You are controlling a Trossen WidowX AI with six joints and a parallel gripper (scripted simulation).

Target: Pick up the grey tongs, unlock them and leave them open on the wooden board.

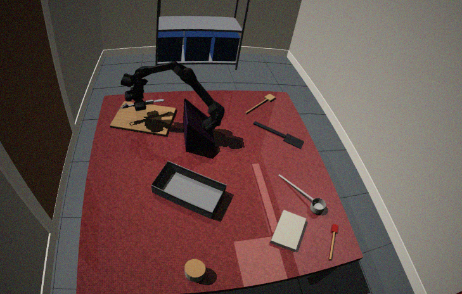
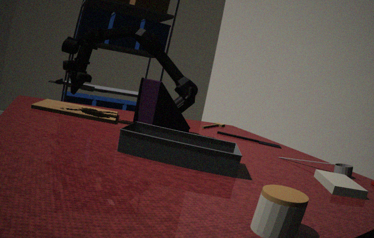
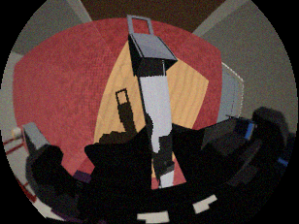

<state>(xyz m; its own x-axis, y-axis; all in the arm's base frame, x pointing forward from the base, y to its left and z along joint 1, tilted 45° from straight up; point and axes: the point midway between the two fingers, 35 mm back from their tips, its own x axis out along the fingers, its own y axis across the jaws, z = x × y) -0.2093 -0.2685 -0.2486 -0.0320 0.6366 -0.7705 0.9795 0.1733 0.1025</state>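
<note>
Right now my gripper tip is 70 mm above the wooden board and 30 mm to the right of it. Also, from my gripper tip: lidded canister: 960 mm ahead, 170 mm to the left, 40 mm below; roasting tin: 560 mm ahead, 220 mm to the left, 40 mm below; black spatula: 820 mm to the left, 240 mm ahead, 70 mm below.
</note>
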